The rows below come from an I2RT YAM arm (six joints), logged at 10 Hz.
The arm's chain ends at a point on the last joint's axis. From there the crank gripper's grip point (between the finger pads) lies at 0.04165 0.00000 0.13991 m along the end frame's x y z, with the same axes.
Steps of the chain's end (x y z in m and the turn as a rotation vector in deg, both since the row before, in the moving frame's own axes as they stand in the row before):
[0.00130 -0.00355 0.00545 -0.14 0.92 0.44]
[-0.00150 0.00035 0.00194 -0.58 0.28 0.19]
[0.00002 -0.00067 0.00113 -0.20 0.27 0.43]
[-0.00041 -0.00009 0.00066 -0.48 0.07 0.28]
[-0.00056 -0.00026 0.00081 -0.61 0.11 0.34]
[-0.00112 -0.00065 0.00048 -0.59 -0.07 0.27]
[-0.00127 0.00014 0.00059 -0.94 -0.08 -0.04]
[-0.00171 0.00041 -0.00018 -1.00 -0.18 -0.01]
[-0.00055 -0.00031 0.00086 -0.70 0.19 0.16]
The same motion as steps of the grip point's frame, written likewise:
[0.00354 -0.00288 0.00476 -0.14 0.92 0.44]
[-0.00082 0.00190 0.00173 -0.58 0.28 0.19]
[0.00068 0.00013 0.00093 -0.20 0.27 0.43]
[-0.00024 0.00129 0.00060 -0.48 0.07 0.28]
[-0.00030 0.00148 0.00072 -0.61 0.11 0.34]
[-0.00129 0.00099 0.00052 -0.59 -0.07 0.27]
[-0.00146 0.00241 0.00063 -0.94 -0.08 -0.04]
[-0.00215 0.00285 -0.00007 -1.00 -0.18 -0.01]
[-0.00009 0.00152 0.00071 -0.70 0.19 0.16]

